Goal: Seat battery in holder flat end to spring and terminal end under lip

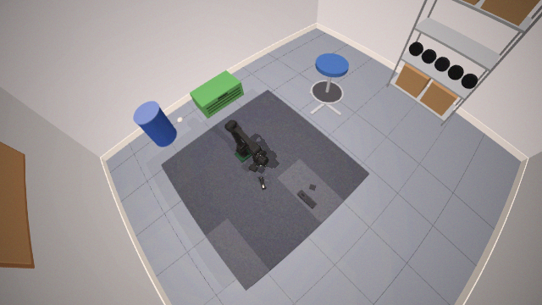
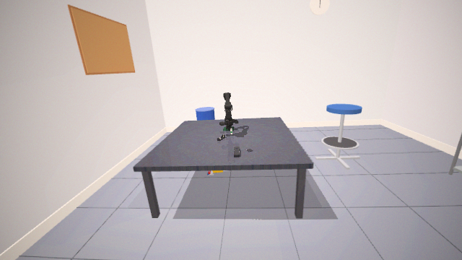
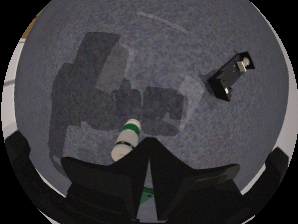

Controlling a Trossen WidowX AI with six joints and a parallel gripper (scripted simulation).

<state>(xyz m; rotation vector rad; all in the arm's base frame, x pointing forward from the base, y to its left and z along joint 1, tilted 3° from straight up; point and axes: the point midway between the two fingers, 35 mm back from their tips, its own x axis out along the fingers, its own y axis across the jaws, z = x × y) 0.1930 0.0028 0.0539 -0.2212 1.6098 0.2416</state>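
The battery lies 20 mm to the left of my gripper tip, 10 mm below it and 10 mm behind it. Also, from my gripper tip: small dark square: 430 mm ahead, 150 mm to the left, 40 mm below; then black block: 460 mm ahead, 50 mm to the left, 30 mm below.
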